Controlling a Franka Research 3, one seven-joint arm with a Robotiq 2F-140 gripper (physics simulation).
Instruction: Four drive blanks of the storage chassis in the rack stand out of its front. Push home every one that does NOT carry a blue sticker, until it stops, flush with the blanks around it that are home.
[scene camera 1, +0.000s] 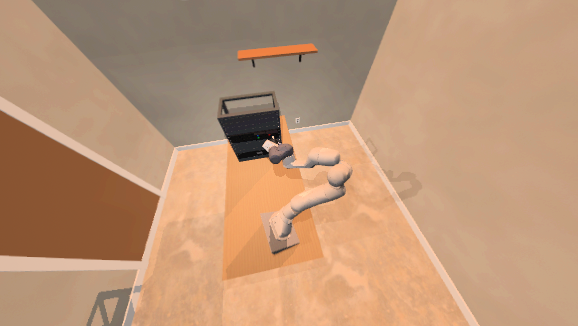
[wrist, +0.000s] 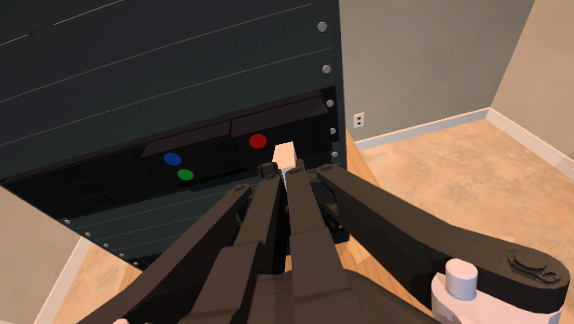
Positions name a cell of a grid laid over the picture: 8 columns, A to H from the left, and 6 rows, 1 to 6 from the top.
Labels:
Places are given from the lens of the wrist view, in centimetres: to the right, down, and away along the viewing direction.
my gripper (wrist: E3): 0, 0, 20
rack (wrist: B3): -20, -5, 26

